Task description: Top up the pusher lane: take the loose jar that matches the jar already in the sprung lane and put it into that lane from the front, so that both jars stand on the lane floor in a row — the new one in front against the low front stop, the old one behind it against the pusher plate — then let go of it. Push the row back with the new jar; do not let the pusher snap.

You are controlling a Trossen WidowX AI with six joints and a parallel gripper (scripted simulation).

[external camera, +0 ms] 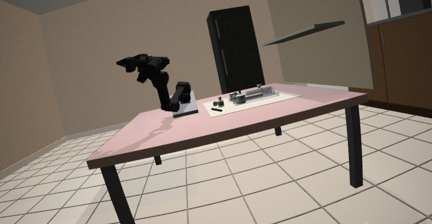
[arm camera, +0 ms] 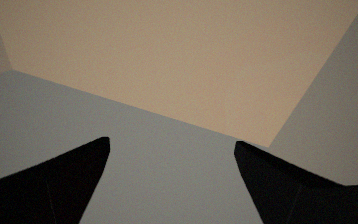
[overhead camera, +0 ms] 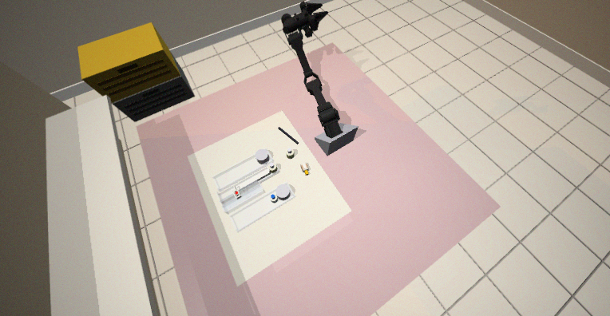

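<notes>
Right now the black stick is 39 cm ahead of my gripper tip, 35 cm to the left of it and 36 cm below it. Round my gripper tip: clear lane rack 68 cm ahead, 52 cm to the left, 35 cm below.
</notes>
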